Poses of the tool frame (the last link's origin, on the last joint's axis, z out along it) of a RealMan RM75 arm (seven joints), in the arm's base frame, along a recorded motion.
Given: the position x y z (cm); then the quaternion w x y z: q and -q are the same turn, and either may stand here.
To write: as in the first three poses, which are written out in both.
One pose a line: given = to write
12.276, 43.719, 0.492, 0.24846, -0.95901, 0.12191, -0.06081 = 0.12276, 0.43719, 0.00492, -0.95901, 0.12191, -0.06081, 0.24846
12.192, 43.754, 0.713, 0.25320, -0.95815, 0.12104, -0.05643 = 0.12192, 0.43754, 0.00713, -0.95815, 0.12104, -0.05643, 0.25320
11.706, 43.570, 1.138, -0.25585, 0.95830, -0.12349, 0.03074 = 0.11706, 0.43570, 0.01138, -0.95830, 0.12349, -0.03074, 0.25585
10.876, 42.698, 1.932, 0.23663, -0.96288, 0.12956, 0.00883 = 0.10876, 0.42698, 0.01932, -0.96288, 0.12956, 0.00883, 0.23663
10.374, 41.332, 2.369, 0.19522, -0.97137, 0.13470, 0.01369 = 0.10374, 0.41332, 0.02369, -0.97137, 0.13470, 0.01369, 0.19522
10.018, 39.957, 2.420, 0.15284, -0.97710, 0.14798, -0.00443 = 0.10018, 0.39957, 0.02420, -0.97710, 0.14798, -0.00443, 0.15284
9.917, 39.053, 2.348, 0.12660, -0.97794, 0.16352, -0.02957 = 0.09917, 0.39053, 0.02348, -0.97794, 0.16352, -0.02957, 0.12660
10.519, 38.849, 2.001, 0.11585, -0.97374, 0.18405, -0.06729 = 0.10519, 0.38849, 0.02001, -0.97374, 0.18405, -0.06729, 0.11585
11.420, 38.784, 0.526, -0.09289, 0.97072, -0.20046, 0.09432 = 0.11420, 0.38784, 0.00526, -0.97072, 0.20046, -0.09432, 0.09289
